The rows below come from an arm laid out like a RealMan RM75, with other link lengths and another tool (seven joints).
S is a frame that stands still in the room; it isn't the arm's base.
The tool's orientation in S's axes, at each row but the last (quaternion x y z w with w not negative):
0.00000, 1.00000, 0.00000, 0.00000
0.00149, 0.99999, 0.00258, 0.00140
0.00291, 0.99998, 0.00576, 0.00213
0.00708, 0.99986, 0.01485, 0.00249
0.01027, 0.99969, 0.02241, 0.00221
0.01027, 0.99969, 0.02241, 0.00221
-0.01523, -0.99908, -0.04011, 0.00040
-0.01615, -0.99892, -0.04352, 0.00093
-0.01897, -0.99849, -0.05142, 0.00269
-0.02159, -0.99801, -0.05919, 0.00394
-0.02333, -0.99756, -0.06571, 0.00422
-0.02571, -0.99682, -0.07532, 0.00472
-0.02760, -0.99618, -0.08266, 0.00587
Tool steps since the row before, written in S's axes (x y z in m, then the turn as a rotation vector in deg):
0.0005, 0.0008, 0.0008, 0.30, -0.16, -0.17
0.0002, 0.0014, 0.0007, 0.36, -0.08, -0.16
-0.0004, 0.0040, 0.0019, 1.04, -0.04, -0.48
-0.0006, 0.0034, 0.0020, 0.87, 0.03, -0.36
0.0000, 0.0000, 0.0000, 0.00, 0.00, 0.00
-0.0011, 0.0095, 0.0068, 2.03, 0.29, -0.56
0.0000, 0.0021, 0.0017, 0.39, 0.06, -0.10
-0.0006, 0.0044, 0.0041, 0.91, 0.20, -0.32
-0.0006, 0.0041, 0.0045, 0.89, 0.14, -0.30
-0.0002, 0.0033, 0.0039, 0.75, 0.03, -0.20
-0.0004, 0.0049, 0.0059, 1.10, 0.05, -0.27
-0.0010, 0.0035, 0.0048, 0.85, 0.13, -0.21
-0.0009, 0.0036, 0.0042, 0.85, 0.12, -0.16
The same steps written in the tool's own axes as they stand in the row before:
-0.0005, 0.0008, -0.0008, -0.30, -0.16, 0.17
-0.0002, 0.0014, -0.0007, -0.36, -0.08, 0.16
0.0004, 0.0040, -0.0019, -1.04, -0.04, 0.48
0.0006, 0.0034, -0.0019, -0.87, 0.03, 0.37
0.0000, 0.0000, 0.0000, 0.00, 0.00, 0.00
0.0013, 0.0098, -0.0064, -2.02, 0.31, 0.58
0.0001, 0.0022, -0.0015, -0.39, 0.06, 0.10
0.0008, 0.0047, -0.0037, -0.90, 0.20, 0.34
0.0008, 0.0045, -0.0041, -0.89, 0.14, 0.31
0.0004, 0.0037, -0.0035, -0.75, 0.04, 0.20
0.0007, 0.0056, -0.0052, -1.10, 0.07, 0.27
0.0012, 0.0041, -0.0042, -0.85, 0.14, 0.22
0.0012, 0.0042, -0.0035, -0.84, 0.14, 0.17

